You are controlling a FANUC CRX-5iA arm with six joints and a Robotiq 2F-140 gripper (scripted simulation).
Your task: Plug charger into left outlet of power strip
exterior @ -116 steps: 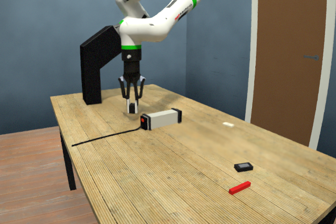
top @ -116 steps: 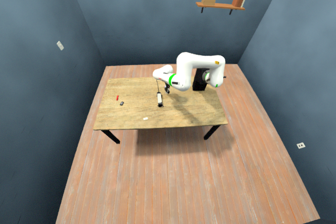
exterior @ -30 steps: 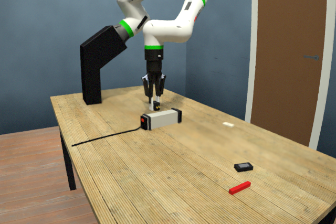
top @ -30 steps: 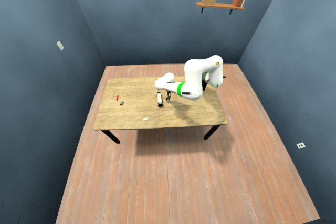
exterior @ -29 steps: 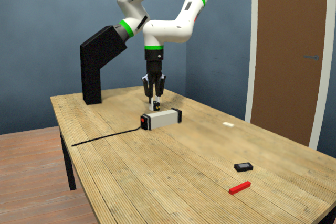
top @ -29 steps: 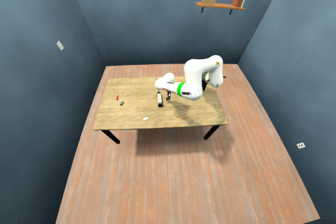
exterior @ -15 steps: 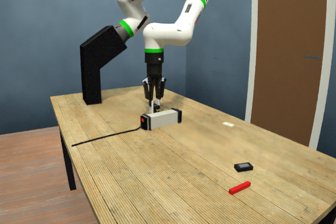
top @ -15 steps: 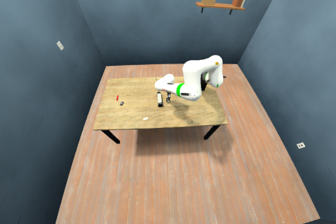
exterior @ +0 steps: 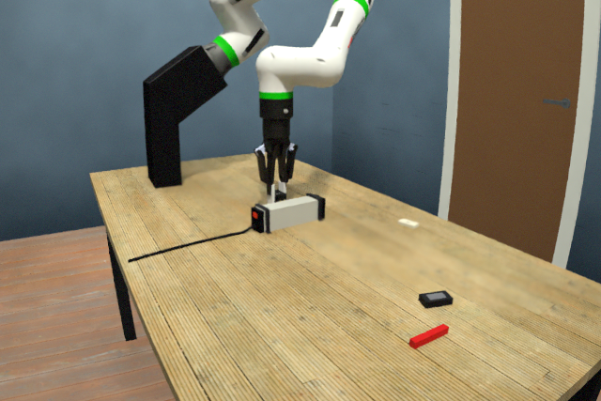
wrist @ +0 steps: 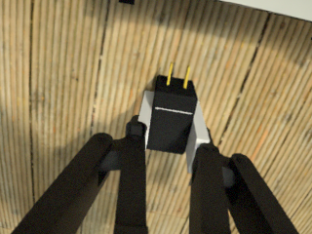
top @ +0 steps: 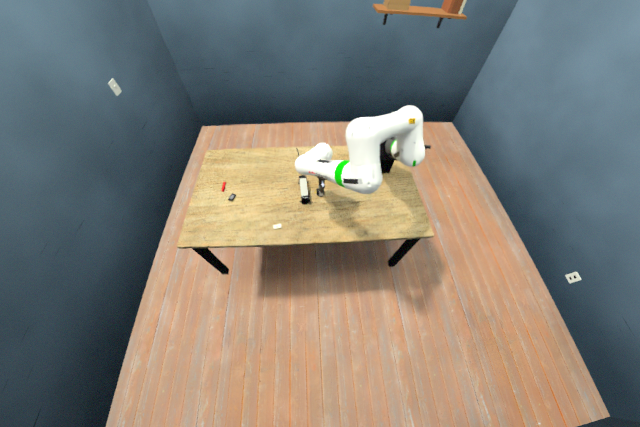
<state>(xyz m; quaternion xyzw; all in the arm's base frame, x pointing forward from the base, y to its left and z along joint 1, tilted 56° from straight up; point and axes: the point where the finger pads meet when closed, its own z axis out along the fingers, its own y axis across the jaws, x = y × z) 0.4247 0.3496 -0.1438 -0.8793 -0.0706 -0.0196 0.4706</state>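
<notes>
Now: hand 10 mm short of the black charger and 10 mm above it.
</notes>
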